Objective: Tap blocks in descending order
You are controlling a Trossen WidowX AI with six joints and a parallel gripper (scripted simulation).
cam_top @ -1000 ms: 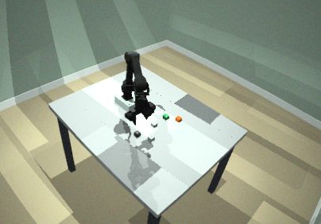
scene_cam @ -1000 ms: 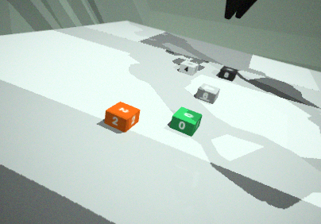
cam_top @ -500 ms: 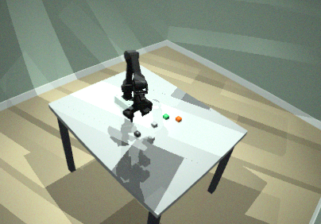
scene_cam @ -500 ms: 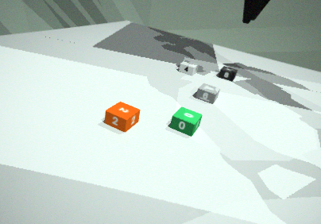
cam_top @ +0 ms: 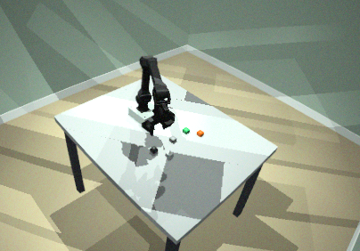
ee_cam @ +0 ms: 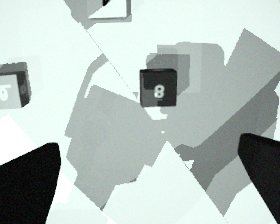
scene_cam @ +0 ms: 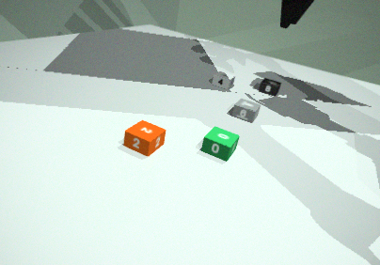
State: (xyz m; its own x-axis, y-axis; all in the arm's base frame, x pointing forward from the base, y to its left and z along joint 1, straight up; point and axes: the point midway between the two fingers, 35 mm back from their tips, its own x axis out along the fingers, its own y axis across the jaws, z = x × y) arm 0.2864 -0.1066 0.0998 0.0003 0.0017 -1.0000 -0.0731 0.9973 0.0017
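My gripper tip is now 12 cm above the black block marked 8 and 2 cm to the left of it. The rest, counted from my gripper tip: grey block (12 cm to the left, 12 cm below); then white block (12 cm below, 8 cm ahead, 3 cm to the left); then green block marked 0 (24 cm to the left, 12 cm below, 2 cm behind).
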